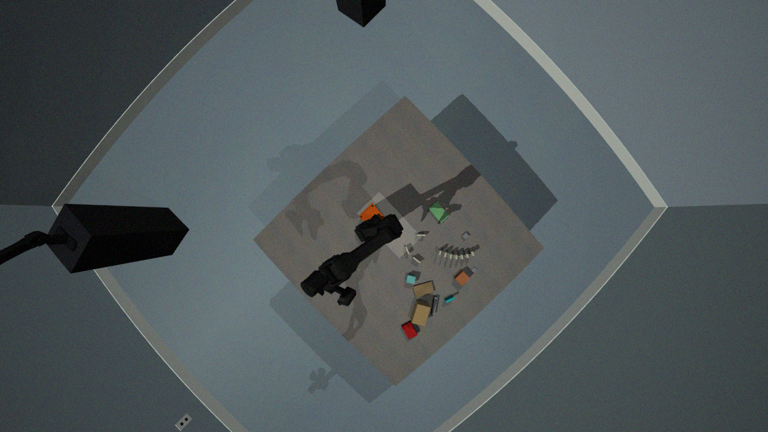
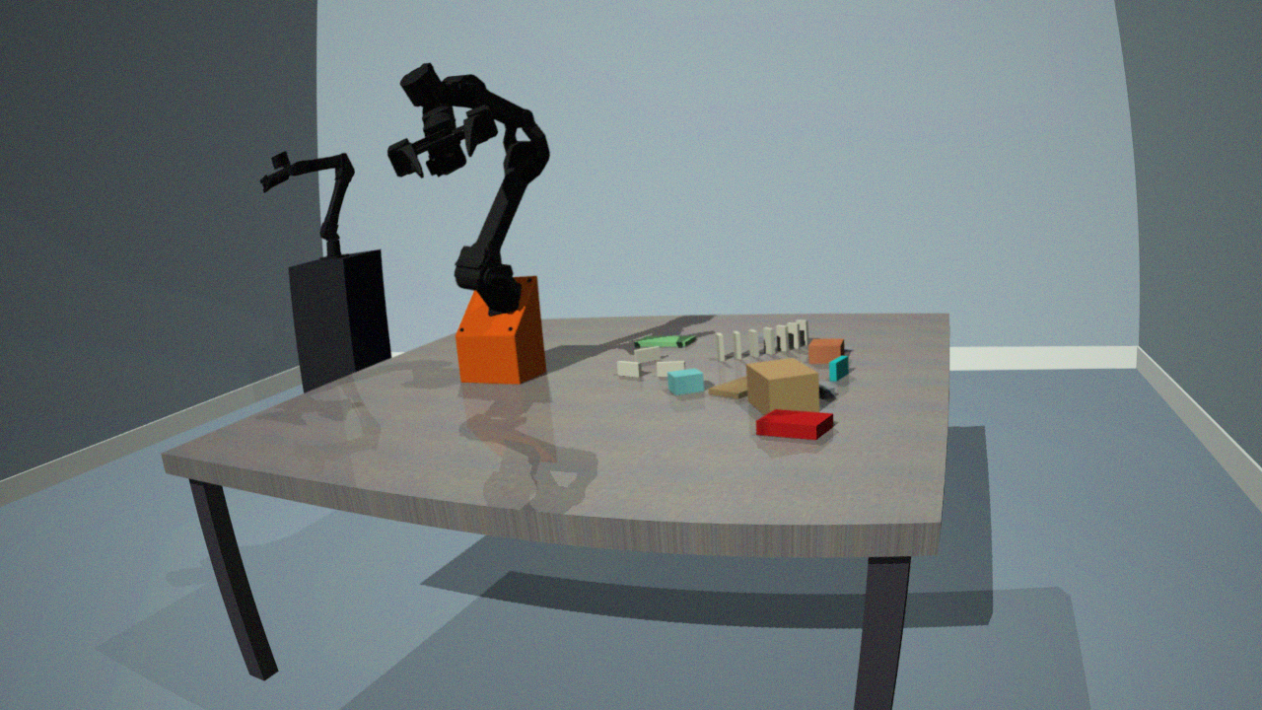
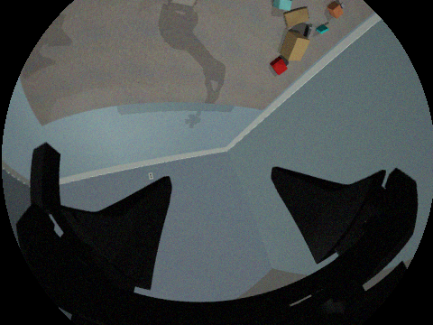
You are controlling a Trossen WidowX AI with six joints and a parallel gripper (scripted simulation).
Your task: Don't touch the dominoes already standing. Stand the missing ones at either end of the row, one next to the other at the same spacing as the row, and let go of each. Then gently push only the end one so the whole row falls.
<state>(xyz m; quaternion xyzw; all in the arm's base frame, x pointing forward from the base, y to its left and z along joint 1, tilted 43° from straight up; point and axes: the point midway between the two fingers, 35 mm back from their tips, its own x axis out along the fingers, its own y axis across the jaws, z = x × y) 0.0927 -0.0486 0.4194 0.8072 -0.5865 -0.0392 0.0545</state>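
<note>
My gripper tip is 310 mm short of the cyan block, 200 mm to the right of it and 400 mm above it. The rest, counted from my gripper tip: tan box 480 mm ahead, 80 mm to the left, 390 mm below; flat tan slab 410 mm ahead, 200 mm to the left, 410 mm below; red block 510 mm ahead, 50 mm to the right, 410 mm below.
</note>
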